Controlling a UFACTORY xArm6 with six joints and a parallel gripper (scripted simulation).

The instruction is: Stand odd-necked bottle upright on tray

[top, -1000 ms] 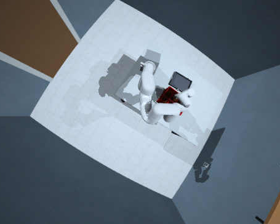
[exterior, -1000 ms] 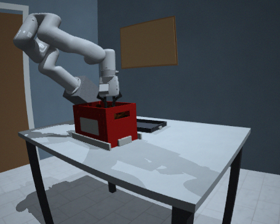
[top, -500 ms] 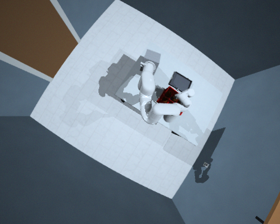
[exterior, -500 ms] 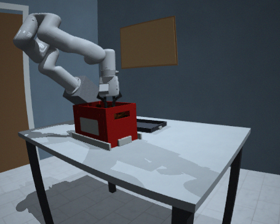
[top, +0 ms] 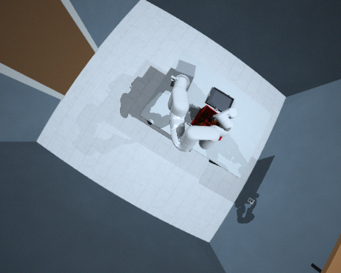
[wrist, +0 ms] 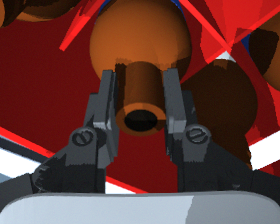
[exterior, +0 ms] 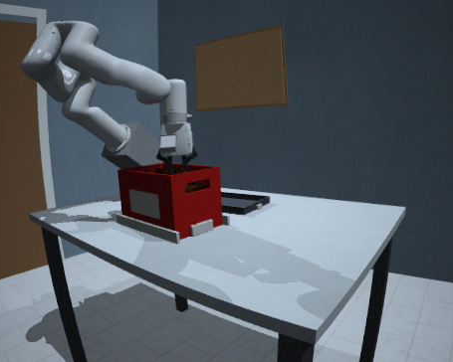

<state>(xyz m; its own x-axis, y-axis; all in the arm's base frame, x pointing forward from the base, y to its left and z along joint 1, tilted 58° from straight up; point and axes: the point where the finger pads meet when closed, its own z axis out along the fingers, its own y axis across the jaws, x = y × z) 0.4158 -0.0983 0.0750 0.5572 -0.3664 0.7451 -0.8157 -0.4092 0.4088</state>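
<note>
Now: hand 70 mm above the red crate, 40 mm to the left of it and 10 mm past it. Round my hand: glass bottle 90 mm behind, 70 mm below, 10 mm to the left; then dark tray 240 mm to the left, 150 mm below, 30 mm ahead.
</note>
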